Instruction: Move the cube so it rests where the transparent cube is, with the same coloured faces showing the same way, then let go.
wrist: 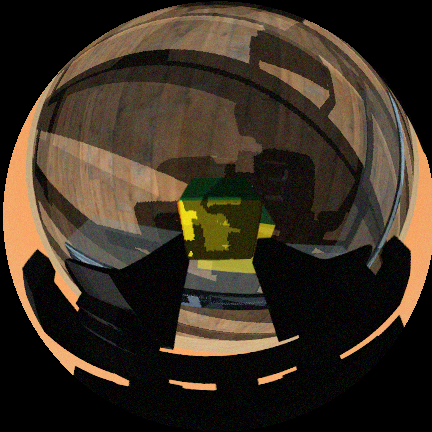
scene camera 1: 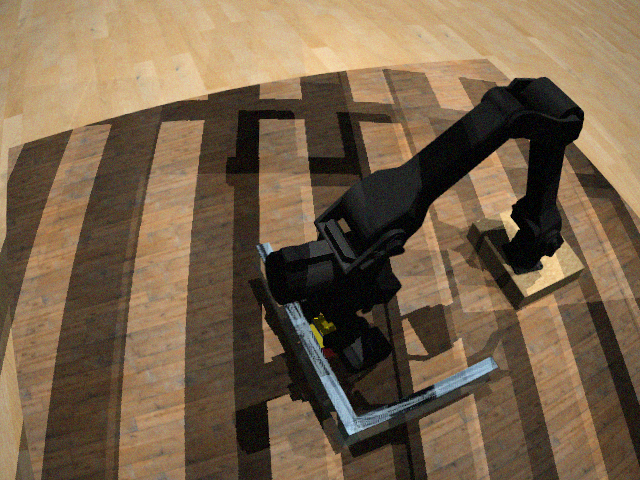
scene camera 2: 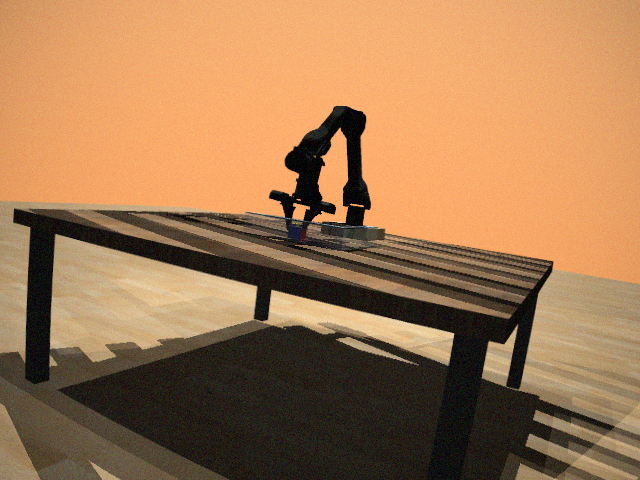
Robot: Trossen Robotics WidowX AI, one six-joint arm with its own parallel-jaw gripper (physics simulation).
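Seen in the pictures: gripper, between the fingertips: [wrist: 218, 236] [scene camera 1: 318, 335]; arm's base, origin of its link: [scene camera 1: 522, 257] [scene camera 2: 354, 225].
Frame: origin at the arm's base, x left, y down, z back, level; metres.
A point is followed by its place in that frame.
Observation:
The cube [scene camera 1: 324, 323] {y -0.003, x 0.049, z -0.371 m} [scene camera 2: 296, 233] [wrist: 220, 230] {y -0.003, x 0.051, z -0.361 m} has a yellow top and a dark green side in the wrist view; blue and red faces show in scene camera 2. My gripper [scene camera 2: 297, 227] {y 0.018, x 0.054, z -0.379 m} [wrist: 218, 236] {y 0.018, x 0.054, z -0.379 m} is shut on it, a finger on either side. The transparent cube [wrist: 267, 231] {y 0.002, x 0.076, z -0.357 m} overlaps it in the wrist view: its yellow and green parts stick out at the right of and below the held cube, so the two are close but not aligned. Much of both is hidden behind the gripper in scene camera 1, and I cannot tell the gap under the held cube.
An L-shaped, see-through low wall with a pale blue top rim [scene camera 1: 330, 384] {y -0.018, x 0.149, z -0.392 m} [wrist: 401, 165] runs close beside the cubes, with its corner nearer scene camera 1. The arm's base stands on a pale block [scene camera 1: 555, 276] {y 0.000, x 0.053, z 0.051 m} on the striped, shadowed wooden table [scene camera 2: 413, 279] {y 0.042, x 0.535, z -0.577 m}.

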